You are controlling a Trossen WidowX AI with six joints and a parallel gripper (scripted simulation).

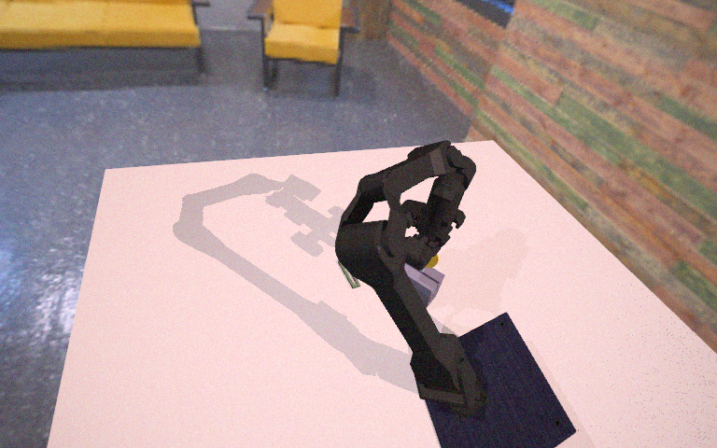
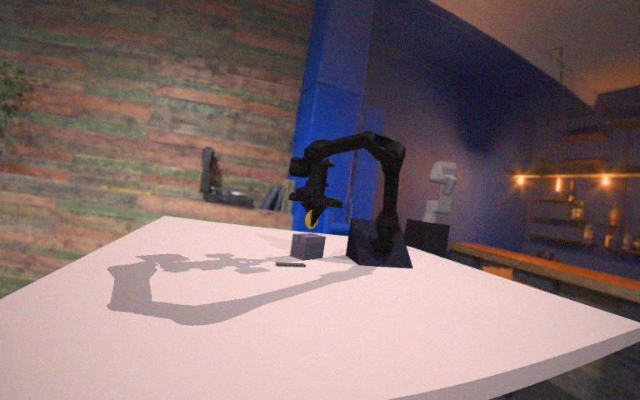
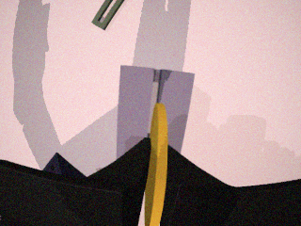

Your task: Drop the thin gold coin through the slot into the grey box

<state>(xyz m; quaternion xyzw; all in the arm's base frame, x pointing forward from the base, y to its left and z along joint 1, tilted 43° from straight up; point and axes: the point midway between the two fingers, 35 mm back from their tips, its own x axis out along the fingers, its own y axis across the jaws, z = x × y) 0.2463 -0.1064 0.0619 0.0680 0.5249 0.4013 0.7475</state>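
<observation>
Right now the gold coin is 20 mm above my gripper tip.
</observation>
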